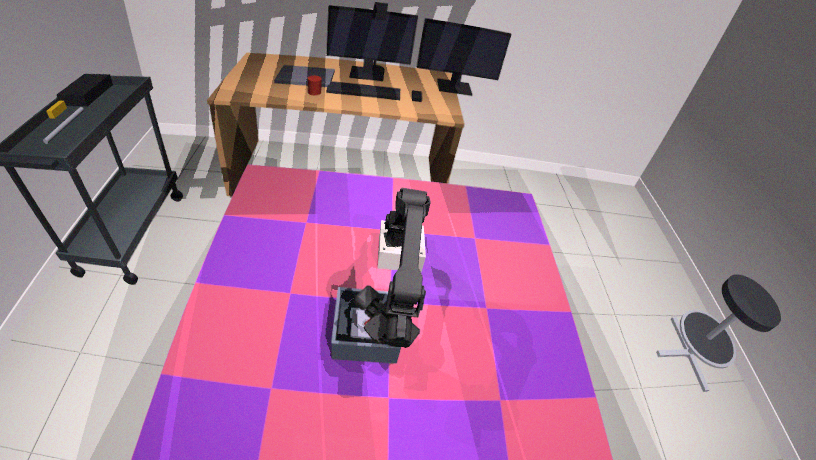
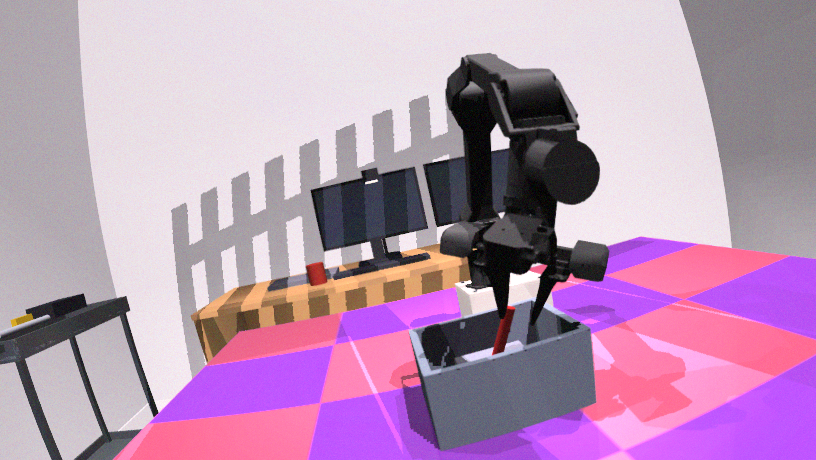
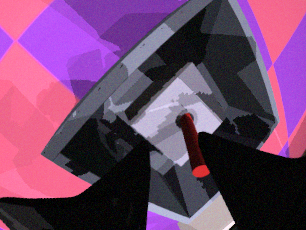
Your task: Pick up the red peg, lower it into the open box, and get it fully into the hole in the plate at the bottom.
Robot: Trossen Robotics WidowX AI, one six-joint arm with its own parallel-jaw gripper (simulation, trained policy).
Labels:
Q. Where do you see a plate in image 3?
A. At 156, 113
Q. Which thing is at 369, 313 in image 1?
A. My gripper.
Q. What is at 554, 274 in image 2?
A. My gripper.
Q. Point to a grey box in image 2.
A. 553, 375

